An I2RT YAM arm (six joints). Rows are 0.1 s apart.
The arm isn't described. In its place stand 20 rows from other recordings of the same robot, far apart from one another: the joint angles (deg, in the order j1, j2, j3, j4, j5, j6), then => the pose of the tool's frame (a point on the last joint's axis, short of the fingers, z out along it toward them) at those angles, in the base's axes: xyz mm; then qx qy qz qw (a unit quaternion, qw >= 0).
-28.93, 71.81, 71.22, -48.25, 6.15, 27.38 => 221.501, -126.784, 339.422, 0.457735, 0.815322, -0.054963, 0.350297
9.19, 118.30, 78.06, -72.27, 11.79, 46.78 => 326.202, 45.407, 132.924, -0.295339, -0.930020, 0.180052, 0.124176
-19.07, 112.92, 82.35, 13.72, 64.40, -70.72 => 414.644, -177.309, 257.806, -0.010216, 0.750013, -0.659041, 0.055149
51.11, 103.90, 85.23, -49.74, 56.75, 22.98 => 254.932, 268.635, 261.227, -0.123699, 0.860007, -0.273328, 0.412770
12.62, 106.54, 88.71, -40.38, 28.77, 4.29 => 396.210, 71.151, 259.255, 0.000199, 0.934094, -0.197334, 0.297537
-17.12, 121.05, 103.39, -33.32, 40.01, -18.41 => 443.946, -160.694, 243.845, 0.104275, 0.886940, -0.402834, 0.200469
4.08, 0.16, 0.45, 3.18, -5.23, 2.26 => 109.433, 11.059, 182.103, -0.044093, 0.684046, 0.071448, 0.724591
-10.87, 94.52, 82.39, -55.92, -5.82, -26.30 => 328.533, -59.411, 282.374, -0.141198, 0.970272, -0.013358, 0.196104
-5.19, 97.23, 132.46, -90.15, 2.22, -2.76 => 280.433, -26.857, 476.074, 0.026051, 0.952990, -0.039314, 0.299310
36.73, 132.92, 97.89, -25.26, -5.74, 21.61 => 389.839, 295.338, 120.293, -0.139733, 0.955285, 0.167059, 0.199990
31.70, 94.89, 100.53, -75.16, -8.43, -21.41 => 268.354, 171.873, 358.016, -0.450434, 0.872036, 0.087936, 0.170090
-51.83, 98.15, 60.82, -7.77, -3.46, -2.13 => 227.839, -286.368, 196.388, 0.377757, 0.843104, -0.148306, 0.352819
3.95, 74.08, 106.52, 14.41, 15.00, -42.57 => 196.463, 4.330, 628.508, -0.032456, 0.382875, -0.350177, 0.854242
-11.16, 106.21, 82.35, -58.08, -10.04, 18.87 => 351.765, -63.070, 214.798, 0.251500, 0.961367, 0.091796, 0.063982
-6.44, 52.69, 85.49, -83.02, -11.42, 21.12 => 103.233, -4.559, 422.944, 0.189999, 0.916813, 0.136041, 0.323801
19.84, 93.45, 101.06, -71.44, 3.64, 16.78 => 300.916, 106.171, 370.639, -0.018806, 0.973389, 0.041720, 0.224544
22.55, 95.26, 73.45, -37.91, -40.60, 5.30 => 309.645, 153.662, 253.824, -0.225358, 0.881508, 0.384001, 0.157165
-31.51, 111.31, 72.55, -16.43, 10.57, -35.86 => 343.379, -218.165, 163.363, -0.008528, 0.950519, -0.238332, 0.199095
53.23, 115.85, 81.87, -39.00, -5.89, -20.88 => 238.808, 325.673, 159.288, -0.601227, 0.783647, 0.089970, 0.127782
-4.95, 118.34, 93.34, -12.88, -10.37, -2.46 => 477.538, -34.927, 229.759, -0.020253, 0.895310, 0.052743, 0.441846
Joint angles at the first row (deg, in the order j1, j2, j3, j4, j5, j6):
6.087 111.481 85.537 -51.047 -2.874 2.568
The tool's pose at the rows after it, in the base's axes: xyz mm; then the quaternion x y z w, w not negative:
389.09, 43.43, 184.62, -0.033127, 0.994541, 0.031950, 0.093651
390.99, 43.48, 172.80, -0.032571, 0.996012, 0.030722, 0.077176
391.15, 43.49, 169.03, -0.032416, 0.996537, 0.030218, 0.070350
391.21, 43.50, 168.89, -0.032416, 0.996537, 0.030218, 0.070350
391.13, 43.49, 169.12, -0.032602, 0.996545, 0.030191, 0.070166
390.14, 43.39, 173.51, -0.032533, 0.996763, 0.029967, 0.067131
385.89, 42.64, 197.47, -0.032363, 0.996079, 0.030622, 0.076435
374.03, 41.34, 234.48, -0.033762, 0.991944, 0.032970, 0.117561
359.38, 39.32, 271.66, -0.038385, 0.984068, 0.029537, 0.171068
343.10, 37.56, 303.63, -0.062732, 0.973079, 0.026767, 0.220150
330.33, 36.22, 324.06, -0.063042, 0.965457, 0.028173, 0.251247
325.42, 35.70, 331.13, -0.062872, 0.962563, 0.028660, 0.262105
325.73, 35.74, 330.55, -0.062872, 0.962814, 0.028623, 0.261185
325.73, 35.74, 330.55, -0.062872, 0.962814, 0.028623, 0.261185
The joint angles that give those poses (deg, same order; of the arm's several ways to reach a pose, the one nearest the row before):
6.110 113.755 85.538 -50.785 -2.852 2.569
6.087 115.568 85.537 -50.872 -2.852 2.568
6.086 116.137 85.538 -51.091 -2.852 2.567
6.087 116.159 85.537 -51.068 -2.852 2.568
6.087 116.136 85.558 -51.134 -2.852 2.546
6.088 115.787 86.105 -52.379 -2.852 2.547
6.044 113.187 87.877 -55.681 -2.852 2.547
6.043 107.459 88.138 -56.926 -2.787 2.481
6.043 101.361 88.139 -56.884 -2.044 1.934
6.043 95.875 88.116 -56.686 -1.978 -0.885
6.043 92.204 88.116 -56.685 -2.000 -0.907
6.043 90.892 88.115 -56.707 -2.000 -0.885
6.044 90.979 88.094 -56.708 -1.999 -0.884
6.044 90.979 88.094 -56.708 -1.999 -0.884

